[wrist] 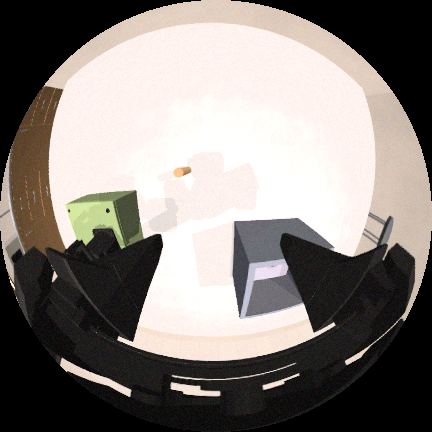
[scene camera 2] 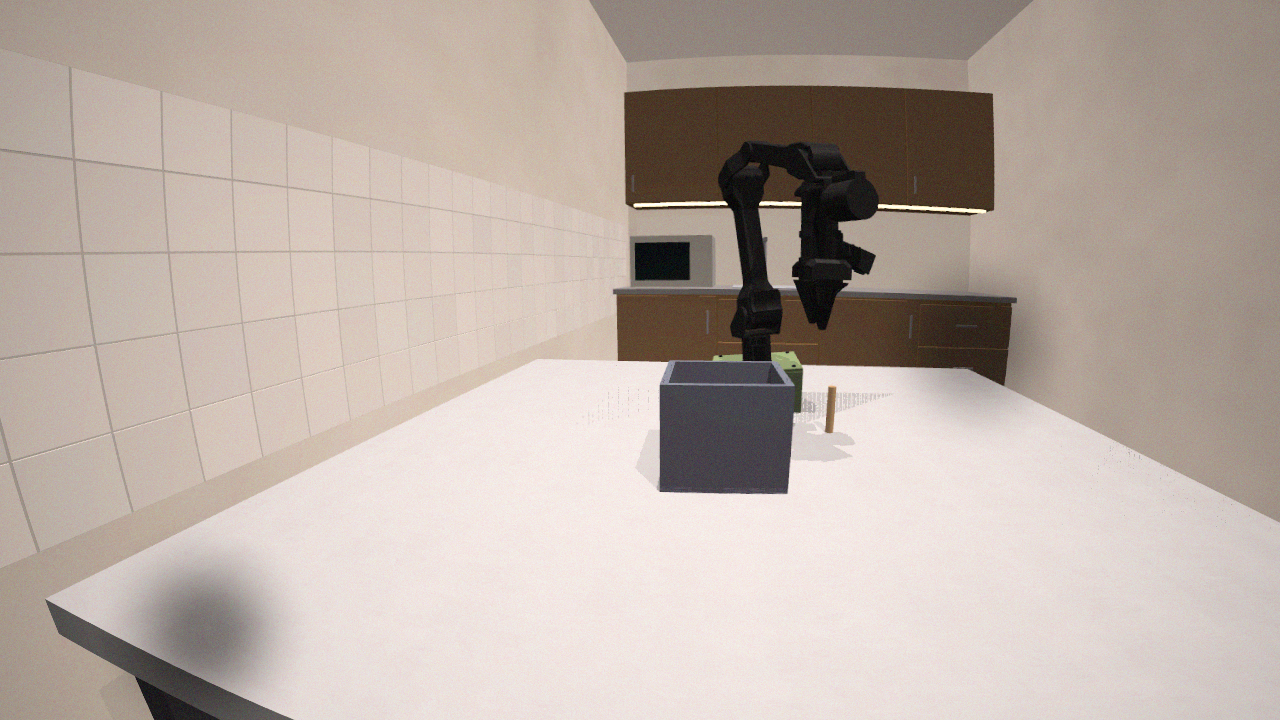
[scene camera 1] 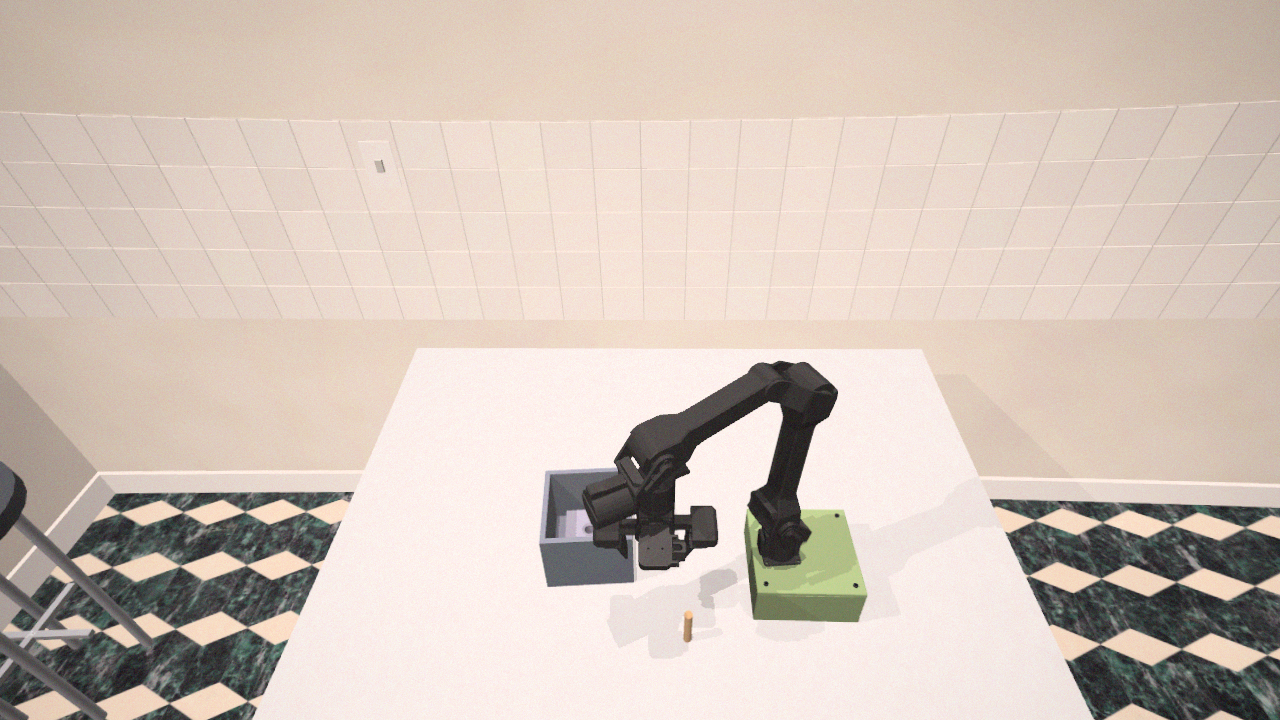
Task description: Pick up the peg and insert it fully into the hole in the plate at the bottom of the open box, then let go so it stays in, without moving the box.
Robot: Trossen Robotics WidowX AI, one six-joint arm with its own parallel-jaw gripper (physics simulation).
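Frame: origin at the arm's base, x ahead, y left, z up, level; millimetres.
Seen in the pictures: gripper, fingertip midpoint: [wrist: 223, 240] [scene camera 2: 816, 326]; arm's base, origin of the base link: [wrist: 107, 241] [scene camera 1: 778, 550].
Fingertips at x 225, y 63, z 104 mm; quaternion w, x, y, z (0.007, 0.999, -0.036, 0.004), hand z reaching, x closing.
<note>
Pixels of each thing's top centre, then the offset from my fingertips to it. Level surfaces: height alone.
- orange-brown peg, middle of its top: [wrist: 177, 172] [scene camera 2: 832, 386] [scene camera 1: 688, 614] dx -51, dy +45, dz -106 mm
- open blue-grey box, middle of its top: [scene camera 2: 725, 371] [scene camera 1: 586, 503] [wrist: 286, 290] dx +112, dy -149, dz -48 mm
- pale plate, middle of its top: [scene camera 1: 589, 528] [wrist: 273, 264] dx +112, dy -149, dz -125 mm
- white table, its level: dz -186 mm
The orange-brown peg [scene camera 1: 688, 626] [scene camera 2: 830, 410] [wrist: 182, 171] stands upright on the white table, apart from the box. The open blue-grey box [scene camera 1: 586, 565] [scene camera 2: 725, 438] [wrist: 280, 235] stands upright on the table. Part of the pale plate [scene camera 1: 571, 526] [wrist: 264, 271] shows inside it, with a dark hole partly visible in scene camera 1; the arm covers part of the box there. My gripper [scene camera 1: 651, 553] [scene camera 2: 819, 325] [wrist: 223, 240] is open and empty, with its fingers pointing down, high above the table. In the wrist view the peg lies beyond the fingertips, left of their middle.
The green base block [scene camera 1: 819, 559] [scene camera 2: 787, 380] [wrist: 92, 212] carries the arm, to the right of the box and peg in scene camera 1. The white table [scene camera 1: 474, 420] [scene camera 2: 537, 555] [wrist: 220, 70] has a tiled wall [scene camera 1: 501, 214] behind it. A stool [scene camera 1: 80, 591] stands on the floor at the left.
</note>
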